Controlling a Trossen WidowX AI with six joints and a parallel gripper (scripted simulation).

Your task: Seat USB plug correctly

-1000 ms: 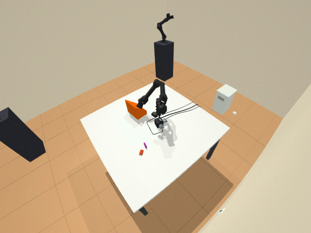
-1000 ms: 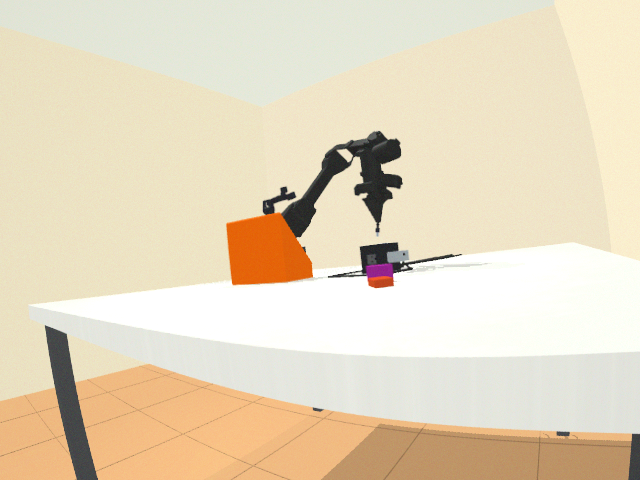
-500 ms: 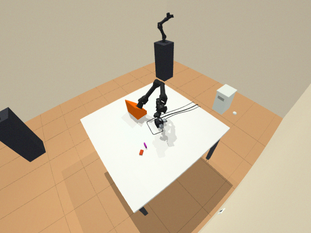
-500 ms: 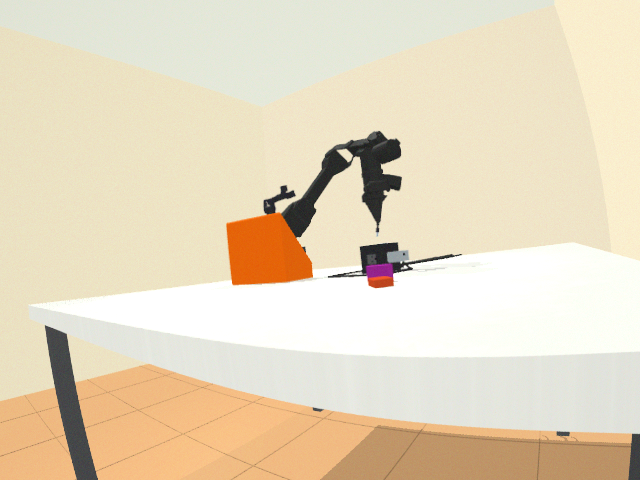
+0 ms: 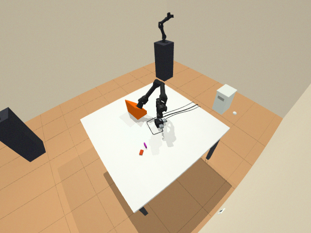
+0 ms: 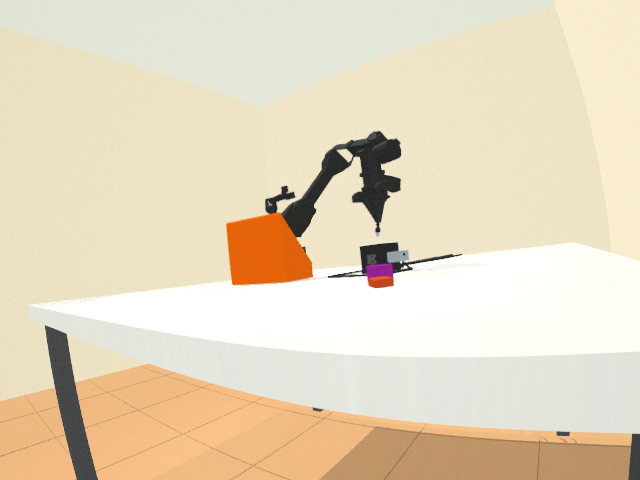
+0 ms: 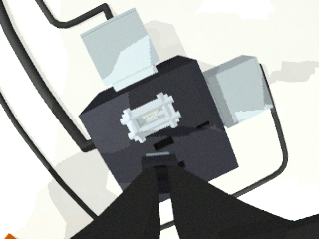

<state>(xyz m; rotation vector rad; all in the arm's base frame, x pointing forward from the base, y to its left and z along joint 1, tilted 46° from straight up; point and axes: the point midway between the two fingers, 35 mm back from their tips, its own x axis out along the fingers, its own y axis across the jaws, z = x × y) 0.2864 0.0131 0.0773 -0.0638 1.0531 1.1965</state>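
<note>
Now: gripper tip 2 cm above the small dark USB plug. Round my gripper tip: orange block: 14 cm ahead, 38 cm to the right, 13 cm below; small purple block: 11 cm ahead, 30 cm to the right, 12 cm below; pale framed socket: 1 cm to the left, 7 cm below.
</note>
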